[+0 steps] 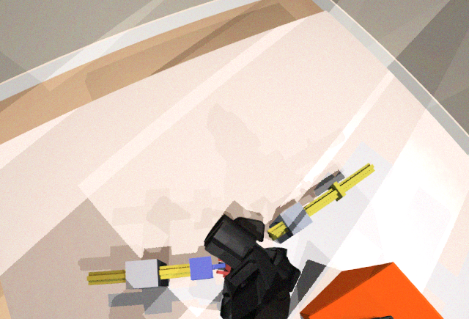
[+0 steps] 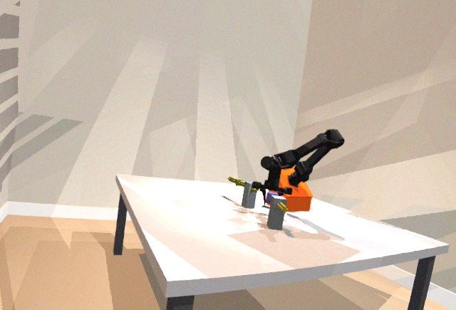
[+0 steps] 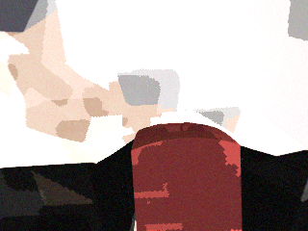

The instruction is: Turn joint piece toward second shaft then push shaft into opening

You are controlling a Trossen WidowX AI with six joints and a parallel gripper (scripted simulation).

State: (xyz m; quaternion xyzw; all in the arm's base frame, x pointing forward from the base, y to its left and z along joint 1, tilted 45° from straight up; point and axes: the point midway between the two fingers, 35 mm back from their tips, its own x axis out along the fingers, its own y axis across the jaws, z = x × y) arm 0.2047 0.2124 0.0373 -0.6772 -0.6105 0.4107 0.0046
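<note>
Now: gripper tip 1 cm to the left of the red square joint piece and 4 cm below it.
</note>
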